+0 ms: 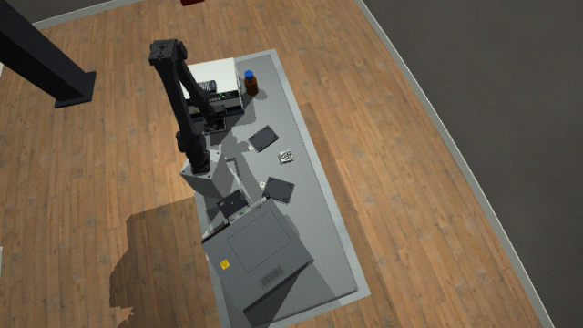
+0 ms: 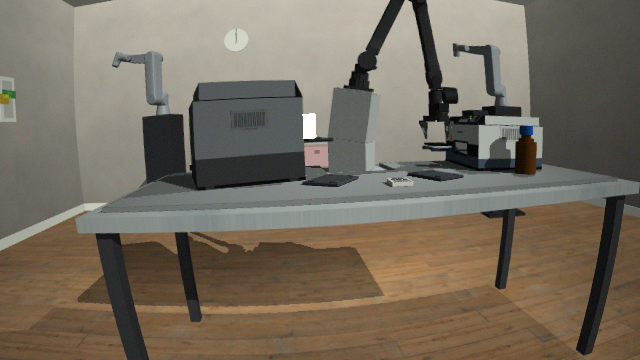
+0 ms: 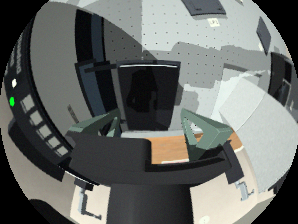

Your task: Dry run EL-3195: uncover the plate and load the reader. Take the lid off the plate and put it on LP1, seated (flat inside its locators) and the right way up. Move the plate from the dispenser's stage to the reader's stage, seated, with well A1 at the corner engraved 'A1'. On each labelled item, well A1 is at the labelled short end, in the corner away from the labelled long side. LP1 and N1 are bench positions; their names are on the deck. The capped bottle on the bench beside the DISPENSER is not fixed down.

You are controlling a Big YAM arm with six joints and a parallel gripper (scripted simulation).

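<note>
The lidded plate lies 4 cm below my hand. Round my hand: brown capped bottle 27 cm ahead, 29 cm to the left, 1 cm below.
</note>
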